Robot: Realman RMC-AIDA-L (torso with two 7-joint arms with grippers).
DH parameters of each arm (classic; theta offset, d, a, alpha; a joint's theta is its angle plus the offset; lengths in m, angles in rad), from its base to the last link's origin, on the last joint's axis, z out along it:
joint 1: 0 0.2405 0 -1.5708
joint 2: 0 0 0 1.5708
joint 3: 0 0.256 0 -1.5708
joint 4: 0 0 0 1.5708
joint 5: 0 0.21 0 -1.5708
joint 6: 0 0 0 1.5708
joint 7: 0 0.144 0 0
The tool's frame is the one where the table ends.
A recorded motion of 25 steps. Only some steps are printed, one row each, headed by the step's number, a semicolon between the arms.
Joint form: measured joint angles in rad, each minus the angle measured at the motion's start. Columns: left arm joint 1, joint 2, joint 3, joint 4, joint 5, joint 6, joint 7; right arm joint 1, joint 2, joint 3, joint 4, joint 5, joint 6, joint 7.
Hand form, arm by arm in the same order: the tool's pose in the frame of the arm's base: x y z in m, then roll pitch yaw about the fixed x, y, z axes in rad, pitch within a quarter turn. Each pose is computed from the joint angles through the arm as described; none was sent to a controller.
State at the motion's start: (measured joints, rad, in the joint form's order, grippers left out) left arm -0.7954 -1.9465 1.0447 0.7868 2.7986 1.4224 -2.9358; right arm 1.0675 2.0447 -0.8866 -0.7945 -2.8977 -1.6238 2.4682
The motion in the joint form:
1: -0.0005 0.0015 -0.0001 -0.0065 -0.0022 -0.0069 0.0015; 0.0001 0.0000 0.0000 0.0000 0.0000 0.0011 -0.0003
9: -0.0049 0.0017 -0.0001 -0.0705 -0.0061 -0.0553 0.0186; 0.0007 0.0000 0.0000 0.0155 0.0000 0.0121 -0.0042
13: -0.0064 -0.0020 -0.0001 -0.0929 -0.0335 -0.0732 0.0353; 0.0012 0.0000 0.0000 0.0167 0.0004 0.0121 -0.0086
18: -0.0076 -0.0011 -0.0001 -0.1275 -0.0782 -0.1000 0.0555; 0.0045 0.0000 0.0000 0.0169 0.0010 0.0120 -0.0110
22: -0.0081 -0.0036 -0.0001 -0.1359 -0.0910 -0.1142 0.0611; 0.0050 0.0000 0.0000 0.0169 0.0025 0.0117 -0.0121
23: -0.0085 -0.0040 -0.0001 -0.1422 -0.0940 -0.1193 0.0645; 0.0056 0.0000 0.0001 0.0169 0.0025 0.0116 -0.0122
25: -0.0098 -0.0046 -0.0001 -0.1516 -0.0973 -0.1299 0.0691; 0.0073 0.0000 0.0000 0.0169 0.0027 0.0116 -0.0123
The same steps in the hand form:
1: -0.2742 0.3990 0.0453 -2.5128 -0.0772 1.4310; 0.1631 0.4169 0.0158 -2.7004 -0.2843 -0.9119
9: -0.2832 0.3974 0.0371 -2.5159 -0.0710 1.4374; 0.1651 0.4168 0.0134 -2.7027 -0.2871 -0.9125
13: -0.2828 0.3968 0.0305 -2.5437 -0.0692 1.4319; 0.1650 0.4167 0.0132 -2.7048 -0.2894 -0.9084
18: -0.2833 0.3965 0.0235 -2.5833 -0.0758 1.4306; 0.1636 0.4172 0.0131 -2.7061 -0.2903 -0.9028
22: -0.2827 0.3971 0.0207 -2.5944 -0.0827 1.4262; 0.1632 0.4172 0.0130 -2.7078 -0.2901 -0.9008
23: -0.2833 0.3969 0.0195 -2.5970 -0.0824 1.4258; 0.1629 0.4173 0.0130 -2.7079 -0.2902 -0.9002
25: -0.2840 0.3972 0.0180 -2.5988 -0.0844 1.4233; 0.1622 0.4176 0.0130 -2.7081 -0.2902 -0.8983

